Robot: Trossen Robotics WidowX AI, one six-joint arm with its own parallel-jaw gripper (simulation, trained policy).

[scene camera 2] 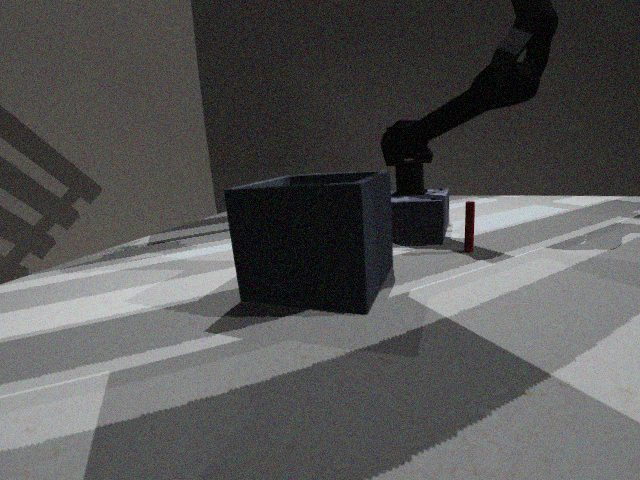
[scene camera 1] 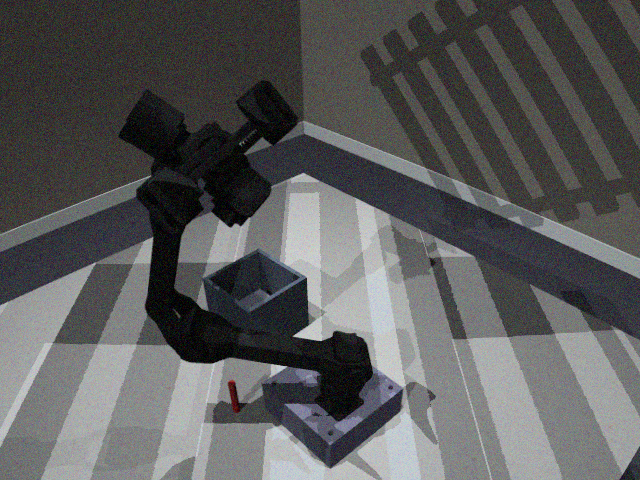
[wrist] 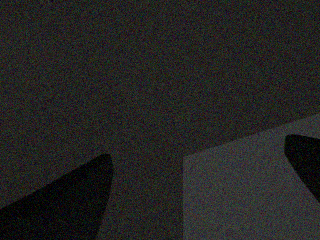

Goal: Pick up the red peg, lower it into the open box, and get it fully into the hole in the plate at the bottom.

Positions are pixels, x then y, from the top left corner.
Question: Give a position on an open box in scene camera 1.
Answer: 285,312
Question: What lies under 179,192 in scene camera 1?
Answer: The gripper.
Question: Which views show the open box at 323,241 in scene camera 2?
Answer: Scene camera 2 and scene camera 1 only.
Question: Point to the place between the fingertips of the gripper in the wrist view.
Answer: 196,153
